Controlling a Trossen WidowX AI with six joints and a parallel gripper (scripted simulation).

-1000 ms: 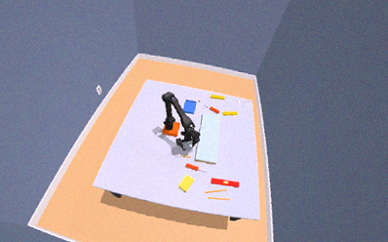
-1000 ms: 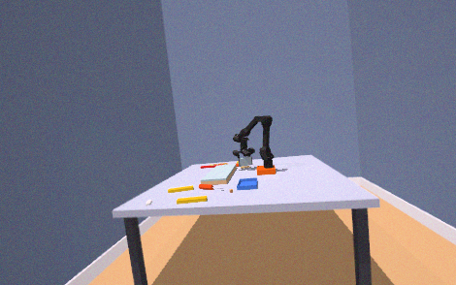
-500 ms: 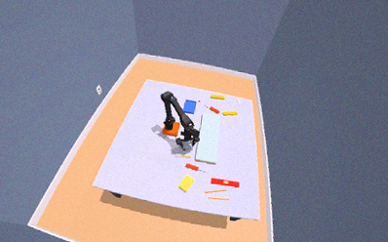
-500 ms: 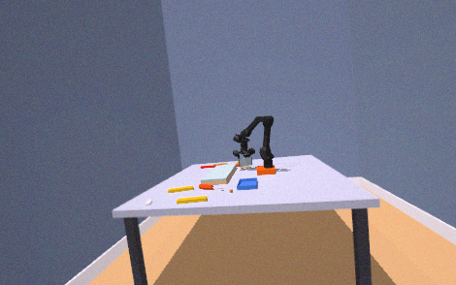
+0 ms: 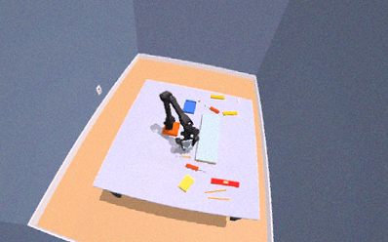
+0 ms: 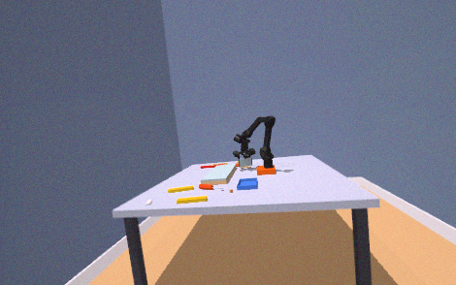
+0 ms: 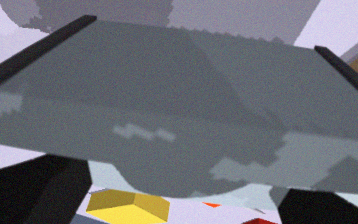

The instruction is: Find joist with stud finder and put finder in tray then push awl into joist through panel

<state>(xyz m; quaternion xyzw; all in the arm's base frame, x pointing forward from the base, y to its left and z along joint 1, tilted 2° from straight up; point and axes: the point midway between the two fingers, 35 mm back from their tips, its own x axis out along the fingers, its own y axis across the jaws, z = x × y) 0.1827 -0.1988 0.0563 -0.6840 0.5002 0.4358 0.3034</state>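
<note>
Now: gripper tip 20 mm past the stud finder. From my gripper tip the other things lie so: awl 70 mm below, 50 mm to the right, 40 mm behind; then red level 330 mm ahead, 240 mm to the right, 60 mm below; then yellow block 280 mm to the right, 60 mm below, 20 mm ahead.
</note>
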